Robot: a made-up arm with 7 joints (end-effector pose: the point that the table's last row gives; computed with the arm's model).
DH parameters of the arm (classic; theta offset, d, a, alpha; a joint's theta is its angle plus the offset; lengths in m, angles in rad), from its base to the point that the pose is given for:
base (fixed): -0.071 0 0 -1.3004
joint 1: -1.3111 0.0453 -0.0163 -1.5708
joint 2: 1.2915 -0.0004 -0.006 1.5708
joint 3: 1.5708 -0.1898 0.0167 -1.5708
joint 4: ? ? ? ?
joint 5: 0 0.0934 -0.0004 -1.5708
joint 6: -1.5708 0 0.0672 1.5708
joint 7: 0 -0.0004 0 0
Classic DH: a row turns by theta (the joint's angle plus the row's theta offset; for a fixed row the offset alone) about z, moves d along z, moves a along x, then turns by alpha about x.
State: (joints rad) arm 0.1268 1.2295 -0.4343 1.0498 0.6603 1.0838 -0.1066
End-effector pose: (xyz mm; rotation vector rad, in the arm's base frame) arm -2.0 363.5 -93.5 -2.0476 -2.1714 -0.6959
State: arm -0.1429 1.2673 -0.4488 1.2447 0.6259 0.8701 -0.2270
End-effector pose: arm 32.2 373.8 -82.1 1.7926 2.2688 0.7907
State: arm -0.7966 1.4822 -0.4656 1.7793 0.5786 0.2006 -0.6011
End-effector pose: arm 62.3 387.0 -6.4 0.9241 1.9859 0.6875
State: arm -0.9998 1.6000 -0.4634 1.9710 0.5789 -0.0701 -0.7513
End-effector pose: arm 44.9 384.6 19.4 0.6692 1.8095 0.5729
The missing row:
joint 4: 1.5708 0.001 0.0065 1.5708
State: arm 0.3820 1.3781 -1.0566 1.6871 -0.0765 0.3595 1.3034
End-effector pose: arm -71.2 384.9 -3.0 -2.7068 -0.6289 0.0203
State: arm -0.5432 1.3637 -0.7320 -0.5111 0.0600 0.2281 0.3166
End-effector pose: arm 176.2 130.6 -92.7 1.2931 -0.2927 -0.4623
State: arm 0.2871 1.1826 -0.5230 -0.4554 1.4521 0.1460 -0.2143
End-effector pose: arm 59.8 149.7 -166.6 2.2486 -0.0309 -1.0808
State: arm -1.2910 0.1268 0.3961 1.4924 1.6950 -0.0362 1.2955
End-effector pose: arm 326.4 27.3 -161.8 1.3941 -0.6714 0.5843
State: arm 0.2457 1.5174 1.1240 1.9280 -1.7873 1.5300 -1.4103
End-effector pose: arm 3.9 330.7 -59.8 -1.5335 -0.8996 -0.1729
